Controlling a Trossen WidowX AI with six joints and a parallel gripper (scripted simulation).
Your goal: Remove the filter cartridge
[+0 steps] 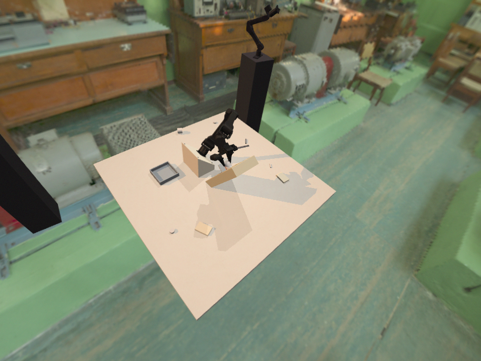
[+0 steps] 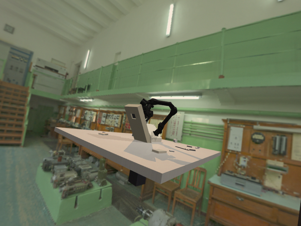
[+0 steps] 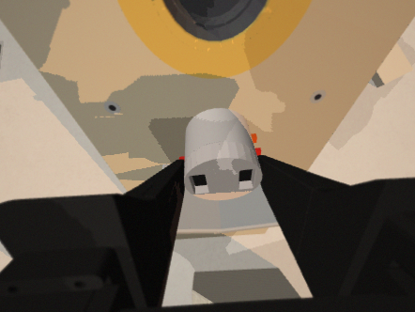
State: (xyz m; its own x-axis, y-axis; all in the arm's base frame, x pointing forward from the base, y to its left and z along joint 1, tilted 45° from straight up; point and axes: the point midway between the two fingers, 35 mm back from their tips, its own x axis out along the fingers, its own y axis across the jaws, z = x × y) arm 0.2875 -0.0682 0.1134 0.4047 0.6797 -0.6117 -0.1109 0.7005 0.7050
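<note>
Now: gripper tip 4 cm short of the tan service panel, 1 cm to the right of it and 3 cm above it. Round my gripper tip: dark tray (31 cm behind, 32 cm to the right, 21 cm below); then round filter cartridge (right at my gripper tip); then grey bracket (2 cm behind, 5 cm below).
</note>
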